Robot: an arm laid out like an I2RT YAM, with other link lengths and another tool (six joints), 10 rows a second.
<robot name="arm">
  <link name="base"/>
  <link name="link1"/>
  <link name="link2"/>
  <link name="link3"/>
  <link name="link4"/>
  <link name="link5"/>
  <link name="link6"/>
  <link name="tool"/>
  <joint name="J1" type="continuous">
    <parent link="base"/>
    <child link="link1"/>
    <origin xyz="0 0 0.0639" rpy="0 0 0"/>
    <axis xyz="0 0 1"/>
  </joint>
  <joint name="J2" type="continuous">
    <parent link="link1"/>
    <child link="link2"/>
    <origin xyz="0.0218 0.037 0.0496" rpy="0 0 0"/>
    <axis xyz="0 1 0"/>
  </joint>
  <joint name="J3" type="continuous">
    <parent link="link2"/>
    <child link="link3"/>
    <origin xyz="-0.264 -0.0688 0" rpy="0 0 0"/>
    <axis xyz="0 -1 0"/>
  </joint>
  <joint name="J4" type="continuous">
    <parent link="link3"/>
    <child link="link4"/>
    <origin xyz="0.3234 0.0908 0.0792" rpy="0 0 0"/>
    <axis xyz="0 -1 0"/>
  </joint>
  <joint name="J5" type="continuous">
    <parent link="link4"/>
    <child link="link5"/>
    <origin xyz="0.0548 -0.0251 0.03" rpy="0 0 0"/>
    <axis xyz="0 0 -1"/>
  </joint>
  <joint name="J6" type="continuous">
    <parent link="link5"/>
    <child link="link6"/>
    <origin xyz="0.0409 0 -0.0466" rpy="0 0 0"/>
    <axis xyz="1 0 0"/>
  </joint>
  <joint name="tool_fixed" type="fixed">
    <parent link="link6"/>
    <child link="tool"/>
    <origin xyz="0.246 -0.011 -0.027" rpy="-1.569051 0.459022 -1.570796"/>
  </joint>
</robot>
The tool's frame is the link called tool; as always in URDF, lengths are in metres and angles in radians. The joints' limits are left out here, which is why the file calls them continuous.
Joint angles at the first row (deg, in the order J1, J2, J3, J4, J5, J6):
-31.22, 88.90, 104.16, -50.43, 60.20, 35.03
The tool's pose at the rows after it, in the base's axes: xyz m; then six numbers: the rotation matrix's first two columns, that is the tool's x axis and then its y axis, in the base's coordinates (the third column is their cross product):
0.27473 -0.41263 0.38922 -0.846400 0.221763 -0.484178 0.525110 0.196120 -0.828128
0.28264 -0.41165 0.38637 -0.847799 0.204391 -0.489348 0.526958 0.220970 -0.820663
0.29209 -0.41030 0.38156 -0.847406 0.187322 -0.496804 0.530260 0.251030 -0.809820
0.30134 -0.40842 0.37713 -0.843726 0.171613 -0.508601 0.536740 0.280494 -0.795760
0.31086 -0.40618 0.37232 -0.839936 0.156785 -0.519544 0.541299 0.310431 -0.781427
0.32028 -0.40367 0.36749 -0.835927 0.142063 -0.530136 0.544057 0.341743 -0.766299
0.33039 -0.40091 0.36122 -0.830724 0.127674 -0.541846 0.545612 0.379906 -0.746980
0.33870 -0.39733 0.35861 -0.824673 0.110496 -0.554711 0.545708 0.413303 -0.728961
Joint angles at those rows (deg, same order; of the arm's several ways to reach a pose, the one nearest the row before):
-31.25, 88.36, 104.16, -49.84, 59.53, 34.24
-31.22, 88.25, 104.16, -49.65, 57.73, 33.98
-31.22, 88.25, 104.16, -49.63, 55.62, 34.09
-31.24, 88.18, 104.16, -49.65, 53.45, 34.46
-31.24, 88.18, 104.16, -49.69, 51.31, 34.85
-31.31, 88.16, 104.16, -49.76, 49.04, 35.18
-31.59, 88.14, 104.16, -49.95, 46.17, 35.57
-31.88, 87.79, 104.16, -50.04, 43.46, 35.62

